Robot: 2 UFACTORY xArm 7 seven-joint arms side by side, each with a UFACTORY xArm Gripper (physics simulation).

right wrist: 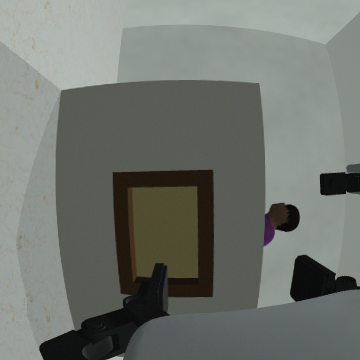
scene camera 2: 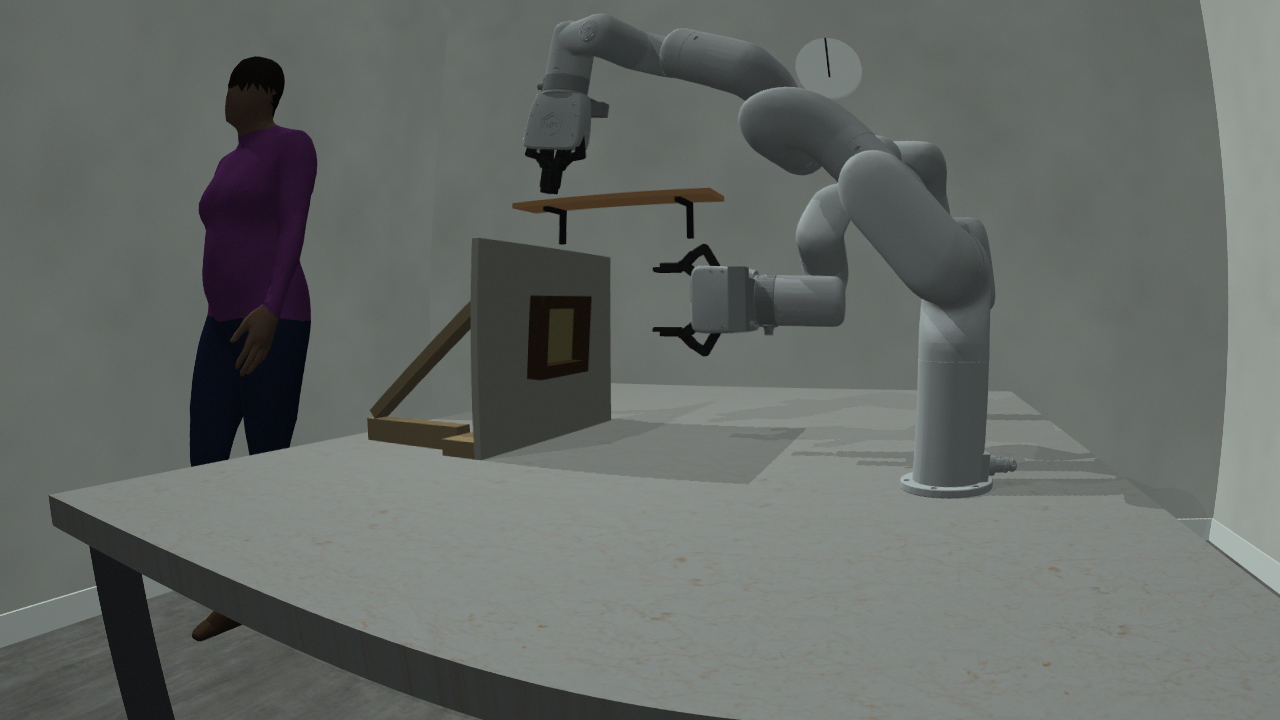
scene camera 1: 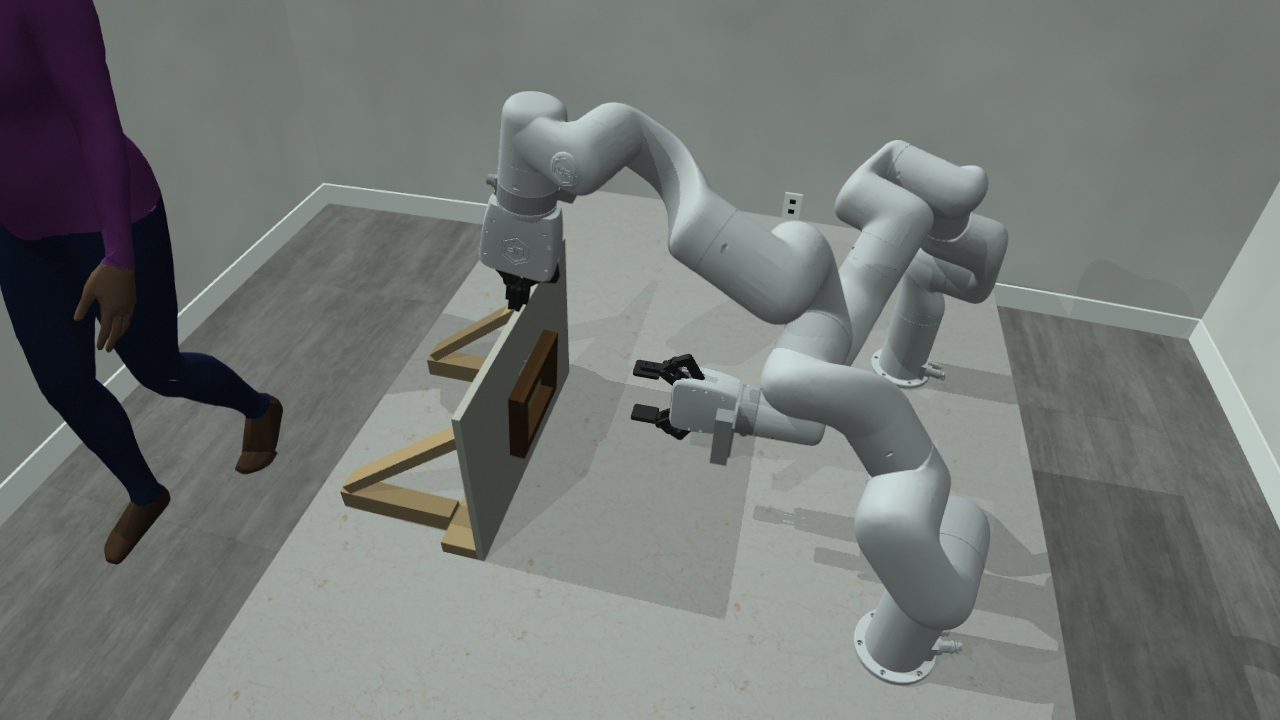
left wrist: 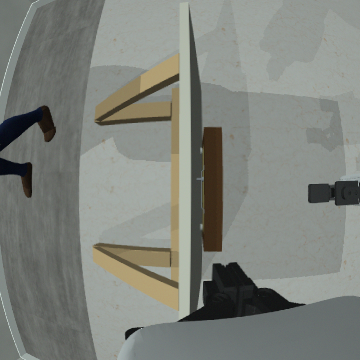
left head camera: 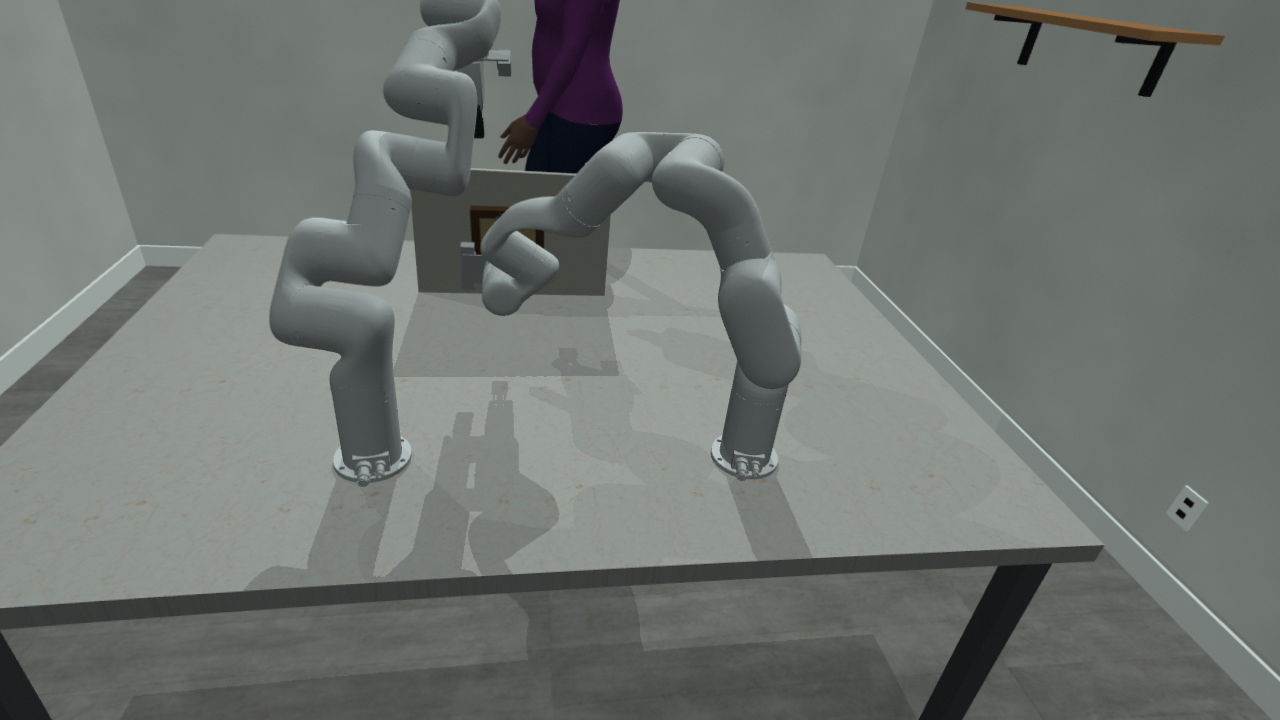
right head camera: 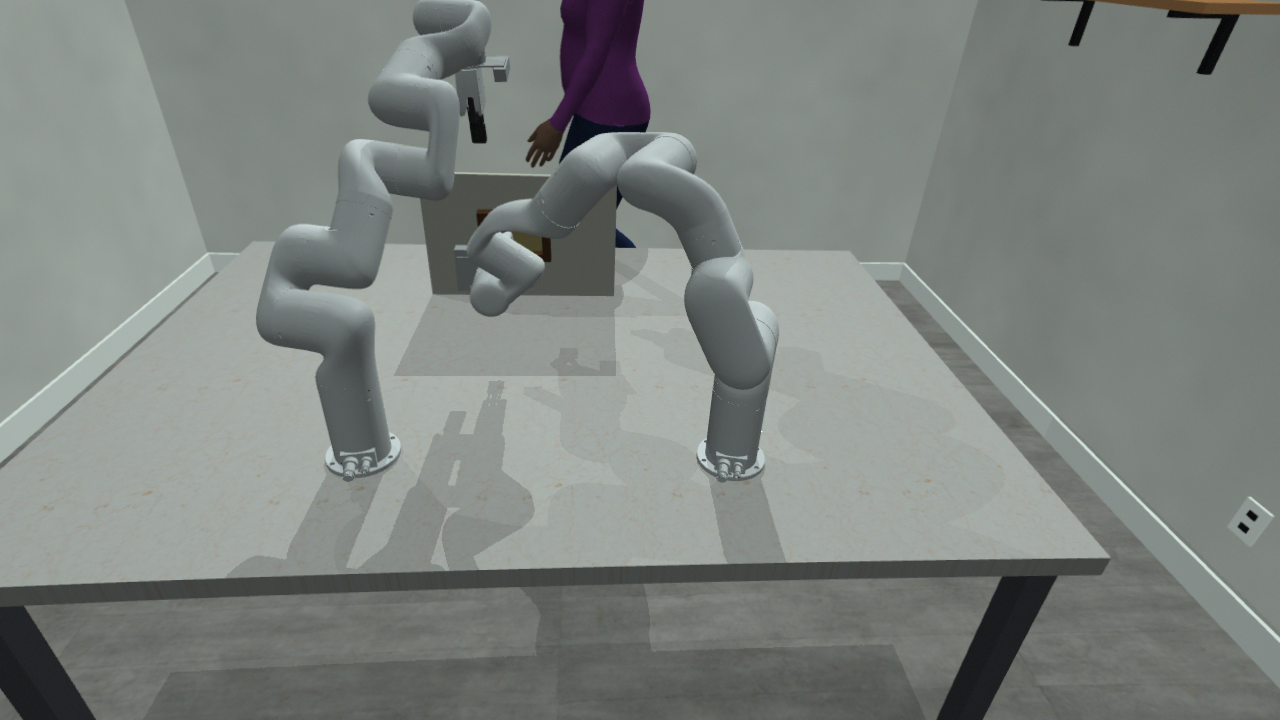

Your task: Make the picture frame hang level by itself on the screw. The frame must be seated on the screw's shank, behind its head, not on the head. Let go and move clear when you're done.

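Places are measured from the left arm's base along level axes (x back, y right, z up), in metres.
Pixels of known places: left gripper, fingertip midpoint: (right wrist: 321, 184) (scene camera 2: 548, 193) (scene camera 1: 516, 304) (left wrist: 222, 282) (left head camera: 477, 136) (right head camera: 479, 141); right gripper, fingertip midpoint: (right wrist: 233, 281) (scene camera 2: 655, 299) (scene camera 1: 633, 389) (left wrist: 320, 193); left arm's base, origin of the base link: (scene camera 2: 946, 486) (scene camera 1: 894, 647) (left head camera: 373, 458) (right head camera: 364, 454); right arm's base, origin of the base link: (scene camera 1: 900, 369) (left head camera: 743, 457) (right head camera: 730, 458).
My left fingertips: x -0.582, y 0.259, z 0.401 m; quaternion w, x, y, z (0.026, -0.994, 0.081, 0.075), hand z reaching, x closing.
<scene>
For each thing: its top centre in the pictures, then the offset to it from my left fingertips. "pt": a spot on its surface instead. Level surfaces: height alone.
- brown picture frame, middle of its top: (left wrist: 208, 188) (right wrist: 213, 234) (scene camera 1: 530, 362) (scene camera 2: 559, 294) (left head camera: 507, 207) (right head camera: 513, 209) dx -0.001, dy +0.067, dz -0.162 m
- grey board, surface spot: (right wrist: 160, 125) (scene camera 1: 489, 459) pt dx -0.044, dy -0.079, dz -0.234 m
- small screw, surface spot: (left wrist: 201, 178) pt dx -0.008, dy +0.082, dz -0.169 m
- table, its level: dz -0.401 m
The brown picture frame (scene camera 1: 519, 425) (scene camera 2: 538, 344) (left wrist: 213, 190) (right wrist: 205, 225) hangs against the grey board (scene camera 1: 490, 474) (scene camera 2: 501, 385) (right wrist: 160, 125), untouched by either gripper, and looks about level. In the left wrist view the small screw (left wrist: 200, 178) shows between board and frame, at the wire (left wrist: 203, 192) behind the frame; whether the wire is on the shank or the head is too small to tell. My left gripper (scene camera 1: 517, 300) (scene camera 2: 549, 186) (left wrist: 222, 282) is shut and empty, above the board. My right gripper (scene camera 1: 644, 391) (scene camera 2: 664, 300) is open and empty, facing the frame from a distance.
Wooden braces (scene camera 1: 402, 465) (left wrist: 137, 92) support the board from behind on the table (scene camera 2: 626, 573). A person (scene camera 1: 80, 268) (scene camera 2: 259, 223) stands behind the board, beyond the table. A wall shelf (left head camera: 1092, 24) (scene camera 2: 626, 199) shows high up.
</scene>
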